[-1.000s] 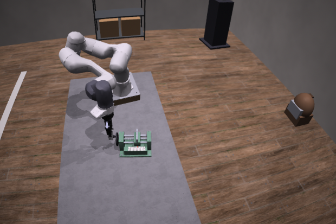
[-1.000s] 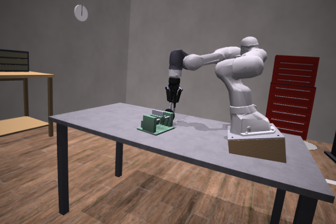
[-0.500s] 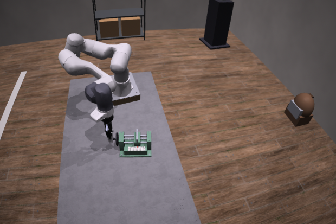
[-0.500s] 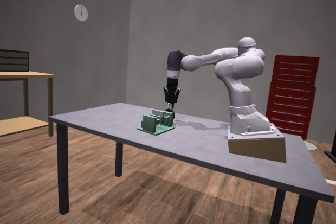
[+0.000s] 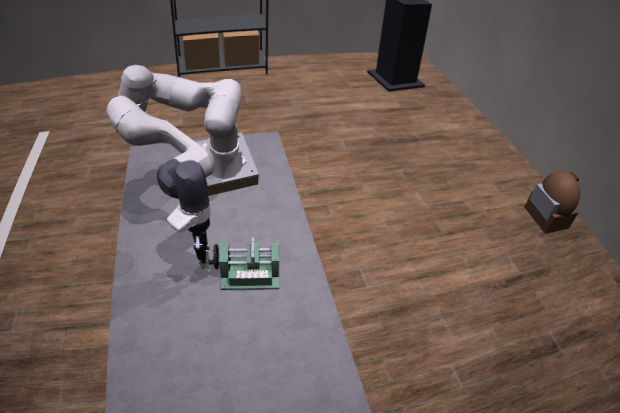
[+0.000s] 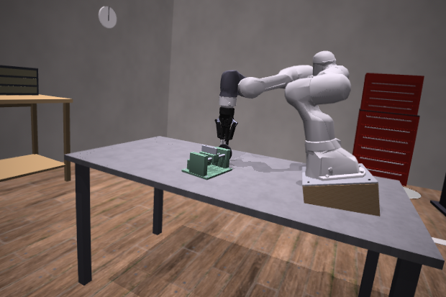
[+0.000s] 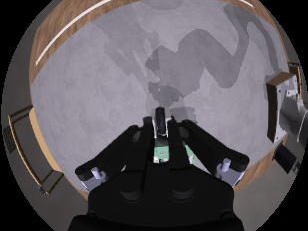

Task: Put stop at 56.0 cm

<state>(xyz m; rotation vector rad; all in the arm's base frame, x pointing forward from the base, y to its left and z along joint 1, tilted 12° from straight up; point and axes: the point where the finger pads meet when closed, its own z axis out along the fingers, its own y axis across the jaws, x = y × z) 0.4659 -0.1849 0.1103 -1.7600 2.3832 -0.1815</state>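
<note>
The black handwheel is 2 cm to the left of my hand and 2 cm below it. Round my hand: stop carriage 3 cm ahead, 16 cm to the left, 1 cm below.
</note>
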